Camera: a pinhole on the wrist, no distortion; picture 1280 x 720 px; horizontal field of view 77.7 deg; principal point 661.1 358.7 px. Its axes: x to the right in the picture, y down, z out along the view. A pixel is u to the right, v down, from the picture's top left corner.
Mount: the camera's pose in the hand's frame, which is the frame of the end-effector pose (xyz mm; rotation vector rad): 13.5 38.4 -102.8 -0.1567 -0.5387 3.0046
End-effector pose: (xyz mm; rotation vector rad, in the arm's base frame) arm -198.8 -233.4 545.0 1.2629 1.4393 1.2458
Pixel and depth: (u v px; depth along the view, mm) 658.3 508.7 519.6
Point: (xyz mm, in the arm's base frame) 110.0 -232.2 259.6
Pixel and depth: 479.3 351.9 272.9
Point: -61.0 -166.3 462.2
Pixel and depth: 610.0 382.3 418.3
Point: 61.3 -199.6 381.2
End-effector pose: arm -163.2 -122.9 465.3 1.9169 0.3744 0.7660
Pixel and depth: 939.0 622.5 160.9
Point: -191.7 -147.8 381.8
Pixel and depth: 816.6 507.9 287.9
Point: -122.2 -217.8 301.9
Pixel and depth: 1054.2 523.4 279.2
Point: -193.9 -255.0 285.8
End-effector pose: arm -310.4 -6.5 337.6 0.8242 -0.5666 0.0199
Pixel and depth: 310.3 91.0 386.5
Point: -337.2 -250.2 587.7
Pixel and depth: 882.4 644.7 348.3
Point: -458.4 -228.4 236.6
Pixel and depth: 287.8 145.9 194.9
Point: -289.8 -89.0 443.4
